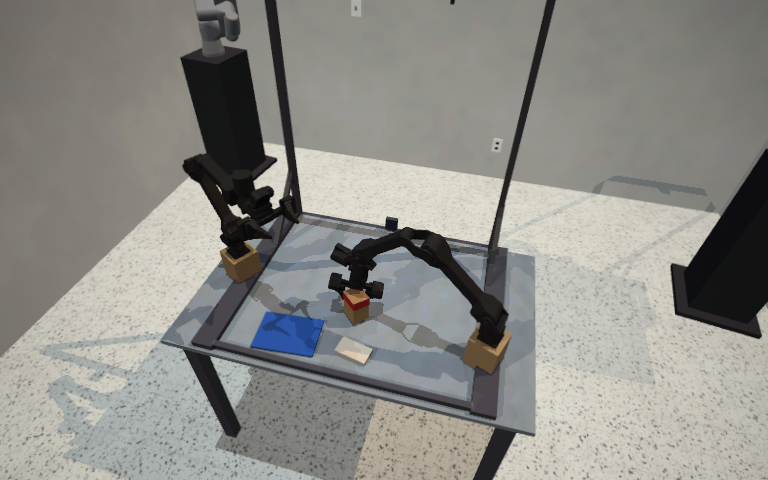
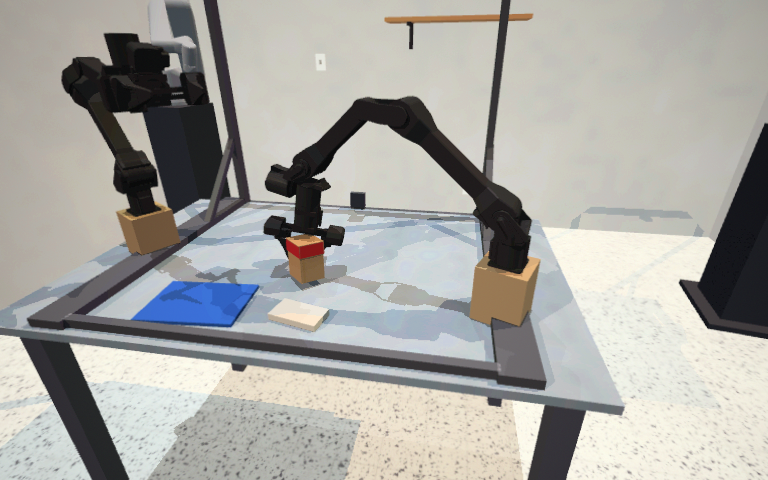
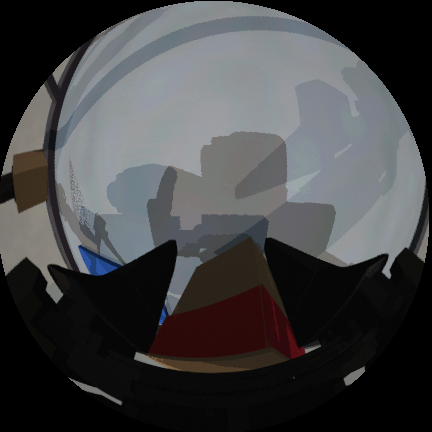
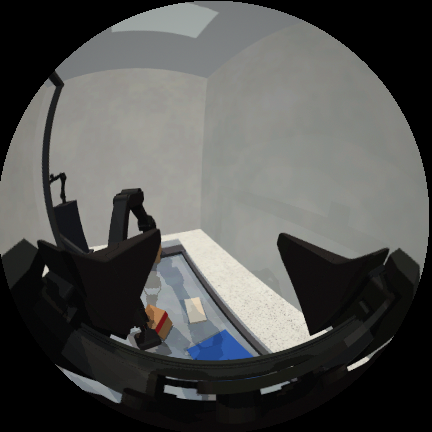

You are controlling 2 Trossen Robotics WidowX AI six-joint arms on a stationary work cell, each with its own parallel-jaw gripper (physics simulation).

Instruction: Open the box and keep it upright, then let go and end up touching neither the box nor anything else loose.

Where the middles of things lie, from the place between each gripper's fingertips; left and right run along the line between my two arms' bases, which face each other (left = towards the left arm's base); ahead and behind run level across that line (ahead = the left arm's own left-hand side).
Labels:
My left gripper is now 30 mm short of the box (image 2: pixel 308 269), 30 mm to the right of it and 30 mm below it. The rest, counted from my left hand: blue mat (image 2: pixel 181 303) 200 mm ahead, 140 mm to the right, 20 mm below; then arm mounting block (image 2: pixel 501 298) 30 mm ahead, 490 mm to the left, 40 mm above; then cream block (image 2: pixel 301 315) 170 mm ahead, 90 mm to the left, 20 mm below.
The box lies 12 cm behind my right hand, 15 cm to the left of it and 37 cm below it. Also, from my right hand: blue mat (5 cm ahead, 2 cm to the right, 43 cm below); arm mounting block (12 cm behind, 61 cm to the left, 37 cm below); cream block (2 cm ahead, 21 cm to the left, 43 cm below).

